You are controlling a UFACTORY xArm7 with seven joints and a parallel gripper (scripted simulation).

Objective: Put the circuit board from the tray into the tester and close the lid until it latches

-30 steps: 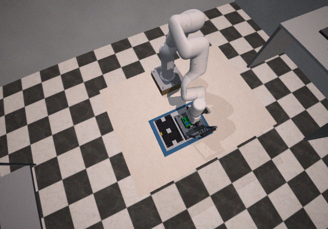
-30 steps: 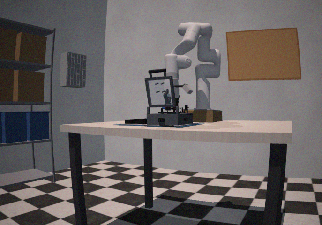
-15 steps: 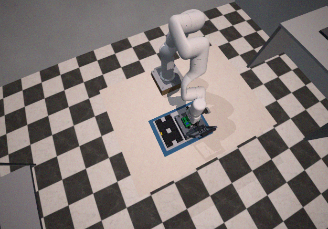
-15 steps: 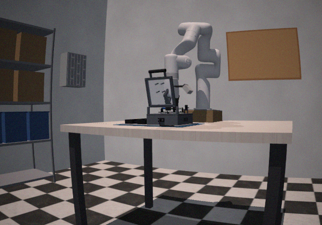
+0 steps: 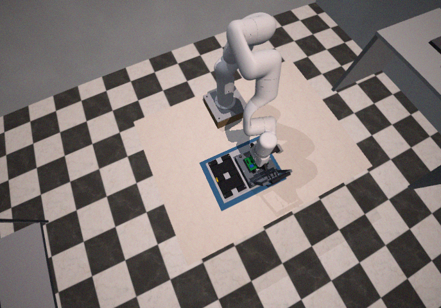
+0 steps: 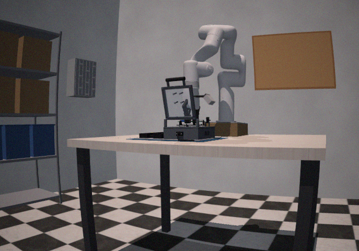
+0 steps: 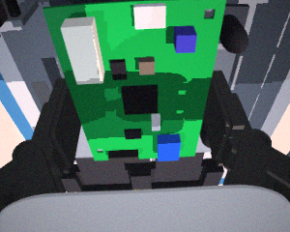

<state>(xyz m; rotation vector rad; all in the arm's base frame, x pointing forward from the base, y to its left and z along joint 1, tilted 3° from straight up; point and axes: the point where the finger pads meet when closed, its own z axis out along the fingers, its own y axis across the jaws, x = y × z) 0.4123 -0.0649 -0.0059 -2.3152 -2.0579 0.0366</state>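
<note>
My gripper is now right at the green circuit board. Also, from my hand: tester lid: 120 mm ahead, 90 mm above, 10 mm to the right; then latch hook: 60 mm to the left, 50 mm behind.
</note>
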